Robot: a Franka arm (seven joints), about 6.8 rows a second.
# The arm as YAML. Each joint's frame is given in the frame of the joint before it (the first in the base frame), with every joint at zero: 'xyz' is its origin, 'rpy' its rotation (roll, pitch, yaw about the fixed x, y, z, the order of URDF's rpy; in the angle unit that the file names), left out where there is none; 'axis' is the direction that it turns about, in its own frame. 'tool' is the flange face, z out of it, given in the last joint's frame.
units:
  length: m
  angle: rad
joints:
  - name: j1
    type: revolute
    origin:
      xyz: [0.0, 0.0, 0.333]
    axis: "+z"
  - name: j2
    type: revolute
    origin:
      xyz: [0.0, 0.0, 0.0]
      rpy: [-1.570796, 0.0, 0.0]
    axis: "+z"
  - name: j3
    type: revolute
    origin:
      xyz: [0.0, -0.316, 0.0]
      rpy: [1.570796, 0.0, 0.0]
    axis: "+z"
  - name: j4
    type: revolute
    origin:
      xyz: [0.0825, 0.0, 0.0]
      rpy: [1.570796, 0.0, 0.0]
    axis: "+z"
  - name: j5
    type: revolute
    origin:
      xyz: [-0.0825, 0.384, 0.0]
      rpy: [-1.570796, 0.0, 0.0]
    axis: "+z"
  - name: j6
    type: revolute
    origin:
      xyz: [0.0, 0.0, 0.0]
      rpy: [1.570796, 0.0, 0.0]
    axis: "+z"
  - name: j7
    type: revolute
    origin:
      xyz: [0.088, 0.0, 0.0]
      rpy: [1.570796, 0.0, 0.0]
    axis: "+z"
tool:
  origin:
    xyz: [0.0, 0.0, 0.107]
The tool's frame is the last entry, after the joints.
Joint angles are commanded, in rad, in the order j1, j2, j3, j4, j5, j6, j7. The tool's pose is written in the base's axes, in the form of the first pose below.
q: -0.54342 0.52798 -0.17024 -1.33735 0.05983 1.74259 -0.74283
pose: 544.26, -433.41, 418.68, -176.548, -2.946, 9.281
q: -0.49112 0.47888 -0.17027 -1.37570 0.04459 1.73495 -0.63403
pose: 555.25, -400.65, 433.91, -177.438, 2.018, 9.904
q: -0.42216 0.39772 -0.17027 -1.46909 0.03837 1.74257 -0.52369
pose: 561.02, -354.08, 445.22, -177.413, 6.070, 10.299
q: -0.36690 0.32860 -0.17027 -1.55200 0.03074 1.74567 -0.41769
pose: 560.24, -316.18, 451.66, -177.178, 10.771, 11.308
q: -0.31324 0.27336 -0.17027 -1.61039 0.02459 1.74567 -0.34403
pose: 561.01, -281.14, 459.33, -177.243, 12.628, 11.718
